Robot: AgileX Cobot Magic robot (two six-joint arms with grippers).
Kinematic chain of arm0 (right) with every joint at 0, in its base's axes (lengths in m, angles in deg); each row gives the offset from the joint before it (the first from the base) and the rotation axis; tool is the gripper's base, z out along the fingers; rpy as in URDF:
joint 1: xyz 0 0 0.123 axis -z
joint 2: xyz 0 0 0 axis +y
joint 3: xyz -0.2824 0 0.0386 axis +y
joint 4: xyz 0.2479 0 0.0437 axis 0.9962 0 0.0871
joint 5: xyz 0 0 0 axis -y
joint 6: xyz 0.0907 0 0.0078 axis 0.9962 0 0.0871
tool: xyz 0 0 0 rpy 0 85 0
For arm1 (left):
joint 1: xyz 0 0 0.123 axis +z
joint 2: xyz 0 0 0 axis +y
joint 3: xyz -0.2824 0 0.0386 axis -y
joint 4: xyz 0.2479 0 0.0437 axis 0.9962 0 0.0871
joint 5: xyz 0 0 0 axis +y
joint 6: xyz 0.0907 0 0.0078 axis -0.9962 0 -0.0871
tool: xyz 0 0 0 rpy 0 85 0
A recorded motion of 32 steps. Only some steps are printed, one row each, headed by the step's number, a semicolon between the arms.
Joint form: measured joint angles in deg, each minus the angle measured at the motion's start. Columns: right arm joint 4, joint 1, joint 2, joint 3, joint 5, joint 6; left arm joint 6, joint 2, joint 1, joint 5, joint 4, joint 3.
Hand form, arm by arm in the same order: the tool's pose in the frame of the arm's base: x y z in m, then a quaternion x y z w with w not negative. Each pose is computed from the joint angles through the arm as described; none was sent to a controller.
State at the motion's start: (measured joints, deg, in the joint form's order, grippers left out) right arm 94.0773 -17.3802 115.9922 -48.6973 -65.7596 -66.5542; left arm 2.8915 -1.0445 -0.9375 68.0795 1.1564 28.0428
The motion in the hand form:
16: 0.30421 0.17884 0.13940 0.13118 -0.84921 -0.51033 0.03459; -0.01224 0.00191 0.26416 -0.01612 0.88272 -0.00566 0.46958
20: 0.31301 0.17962 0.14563 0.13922 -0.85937 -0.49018 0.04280; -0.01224 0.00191 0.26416 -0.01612 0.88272 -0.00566 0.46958
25: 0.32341 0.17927 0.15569 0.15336 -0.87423 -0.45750 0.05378; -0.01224 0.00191 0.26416 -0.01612 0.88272 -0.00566 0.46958
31: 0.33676 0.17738 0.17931 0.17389 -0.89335 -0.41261 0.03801; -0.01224 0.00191 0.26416 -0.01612 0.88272 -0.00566 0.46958
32: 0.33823 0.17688 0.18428 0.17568 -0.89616 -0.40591 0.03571; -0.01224 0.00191 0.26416 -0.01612 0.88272 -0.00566 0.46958
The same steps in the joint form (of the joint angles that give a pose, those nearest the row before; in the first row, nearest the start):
16: -20.18 0.00 0.00 -12.55 0.00 16.58; 0.00 0.00 0.00 0.00 0.00 0.00
20: -24.63 0.00 0.26 -16.09 -0.24 21.17; 0.00 0.00 0.00 0.00 0.00 0.00
25: -31.37 0.00 0.35 -20.81 -1.18 27.37; 0.00 0.00 0.00 0.00 0.00 0.00
31: -39.34 0.00 -1.07 -26.76 -1.69 34.01; 0.00 0.00 0.00 0.00 0.00 0.00
32: -40.56 0.00 -1.46 -27.66 -1.96 35.23; 0.00 0.00 0.00 0.00 0.00 0.00

